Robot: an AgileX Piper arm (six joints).
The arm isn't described. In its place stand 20 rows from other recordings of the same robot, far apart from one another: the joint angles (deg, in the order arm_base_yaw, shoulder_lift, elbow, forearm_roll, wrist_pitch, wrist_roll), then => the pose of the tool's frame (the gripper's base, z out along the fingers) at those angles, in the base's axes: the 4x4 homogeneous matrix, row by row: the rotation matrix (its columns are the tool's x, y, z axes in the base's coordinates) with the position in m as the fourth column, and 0 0 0 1 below.
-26.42 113.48 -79.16 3.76 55.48 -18.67 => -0.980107 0.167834 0.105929 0.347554; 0.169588 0.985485 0.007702 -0.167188; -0.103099 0.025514 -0.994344 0.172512; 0 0 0 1
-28.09 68.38 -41.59 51.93 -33.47 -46.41 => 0.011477 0.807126 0.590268 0.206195; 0.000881 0.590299 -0.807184 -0.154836; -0.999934 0.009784 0.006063 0.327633; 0 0 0 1
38.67 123.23 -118.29 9.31 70.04 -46.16 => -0.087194 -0.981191 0.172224 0.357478; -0.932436 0.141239 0.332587 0.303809; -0.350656 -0.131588 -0.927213 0.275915; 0 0 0 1
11.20 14.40 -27.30 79.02 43.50 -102.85 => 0.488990 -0.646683 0.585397 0.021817; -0.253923 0.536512 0.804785 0.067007; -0.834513 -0.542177 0.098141 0.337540; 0 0 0 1
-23.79 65.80 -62.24 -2.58 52.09 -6.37 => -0.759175 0.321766 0.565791 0.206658; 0.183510 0.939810 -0.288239 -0.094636; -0.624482 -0.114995 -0.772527 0.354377; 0 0 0 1
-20.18 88.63 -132.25 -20.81 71.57 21.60 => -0.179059 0.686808 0.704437 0.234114; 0.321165 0.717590 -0.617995 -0.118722; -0.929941 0.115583 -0.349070 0.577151; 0 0 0 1
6.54 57.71 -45.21 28.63 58.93 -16.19 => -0.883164 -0.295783 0.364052 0.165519; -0.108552 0.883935 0.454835 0.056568; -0.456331 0.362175 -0.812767 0.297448; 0 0 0 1
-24.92 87.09 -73.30 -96.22 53.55 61.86 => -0.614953 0.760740 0.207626 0.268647; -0.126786 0.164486 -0.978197 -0.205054; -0.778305 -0.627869 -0.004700 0.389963; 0 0 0 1
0.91 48.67 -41.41 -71.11 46.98 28.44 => -0.661198 0.309765 0.683274 0.156090; -0.423978 0.597092 -0.680973 -0.060477; -0.618918 -0.739951 -0.263463 0.348651; 0 0 0 1
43.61 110.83 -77.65 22.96 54.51 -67.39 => 0.133031 -0.985541 -0.104935 0.256842; -0.926983 -0.161190 0.338703 0.284591; -0.350720 0.052215 -0.935024 0.189074; 0 0 0 1
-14.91 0.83 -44.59 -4.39 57.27 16.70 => -0.058626 0.343499 0.937322 -0.043258; 0.271088 0.909132 -0.316212 0.005454; -0.960767 0.235559 -0.146417 0.355415; 0 0 0 1
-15.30 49.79 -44.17 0.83 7.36 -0.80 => -0.133848 0.262154 0.955699 0.181639; 0.037036 0.965026 -0.259526 -0.049516; -0.990310 0.000658 -0.138876 0.370212; 0 0 0 1
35.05 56.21 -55.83 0.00 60.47 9.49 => -0.762935 -0.454725 0.459517 0.142676; -0.333807 0.885811 0.322355 0.100088; -0.553628 0.092546 -0.827606 0.345958; 0 0 0 1
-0.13 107.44 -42.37 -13.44 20.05 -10.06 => -0.913764 -0.364448 0.179479 0.281960; -0.382807 0.920350 -0.080093 -0.007891; -0.135994 -0.141892 -0.980496 0.085272; 0 0 0 1
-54.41 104.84 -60.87 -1.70 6.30 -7.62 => -0.539785 0.736916 0.406923 0.222348; 0.476277 0.665934 -0.574188 -0.311196; -0.694112 -0.116130 -0.710438 0.180821; 0 0 0 1
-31.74 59.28 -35.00 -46.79 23.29 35.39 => -0.599794 0.616817 0.509691 0.159386; 0.195533 0.730665 -0.654137 -0.129428; -0.775896 -0.292686 -0.558856 0.272587; 0 0 0 1
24.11 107.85 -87.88 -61.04 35.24 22.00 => -0.438944 -0.258529 0.860518 0.417158; -0.723627 0.669434 -0.167996 0.136359; -0.532628 -0.696434 -0.480922 0.292657; 0 0 0 1
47.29 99.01 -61.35 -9.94 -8.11 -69.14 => 0.681660 -0.421185 0.598284 0.261543; -0.708250 -0.174607 0.684028 0.286599; -0.183638 -0.890009 -0.417327 0.241069; 0 0 0 1
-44.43 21.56 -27.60 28.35 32.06 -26.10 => -0.232026 0.500080 0.834317 0.071246; 0.191362 0.864430 -0.464911 -0.037723; -0.953700 0.051785 -0.296267 0.305309; 0 0 0 1
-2.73 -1.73 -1.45 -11.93 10.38 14.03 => -0.031168 0.086091 0.995800 0.052297; 0.041457 0.995538 -0.084771 -0.005887; -0.998654 0.038641 -0.034598 0.207347; 0 0 0 1
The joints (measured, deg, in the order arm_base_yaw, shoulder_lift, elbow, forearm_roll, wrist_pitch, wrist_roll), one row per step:
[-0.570 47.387 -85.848 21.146 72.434 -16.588]
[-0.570 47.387 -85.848 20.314 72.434 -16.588]
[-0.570 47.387 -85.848 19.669 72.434 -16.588]
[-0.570 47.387 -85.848 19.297 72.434 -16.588]
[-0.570 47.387 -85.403 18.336 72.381 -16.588]
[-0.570 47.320 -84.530 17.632 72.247 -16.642]
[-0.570 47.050 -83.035 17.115 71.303 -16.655]
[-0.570 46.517 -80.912 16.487 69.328 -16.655]
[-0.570 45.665 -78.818 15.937 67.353 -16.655]
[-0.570 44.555 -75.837 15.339 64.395 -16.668]
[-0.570 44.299 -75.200 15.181 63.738 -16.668]
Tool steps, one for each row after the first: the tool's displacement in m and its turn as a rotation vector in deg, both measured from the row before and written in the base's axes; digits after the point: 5 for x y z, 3 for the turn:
[0.00029 -0.00118 -0.00032 -0.604 0.006 -0.572]
[0.00022 -0.00092 -0.00024 -0.468 0.005 -0.444]
[0.00012 -0.00053 -0.00014 -0.270 0.003 -0.256]
[0.00149 -0.00140 -0.00216 -0.684 0.402 -0.671]
[0.00207 -0.00105 -0.00371 -0.529 0.668 -0.482]
[0.00281 -0.00091 -0.00499 -0.207 0.322 -0.548]
[0.00337 -0.00124 -0.00611 -0.114 -0.300 -0.841]
[0.00114 -0.00111 -0.00559 -0.090 -0.654 -0.774]
[0.00220 -0.00137 -0.00808 -0.015 -0.981 -0.991]
[0.00036 -0.00034 -0.00170 -0.028 -0.253 -0.233]

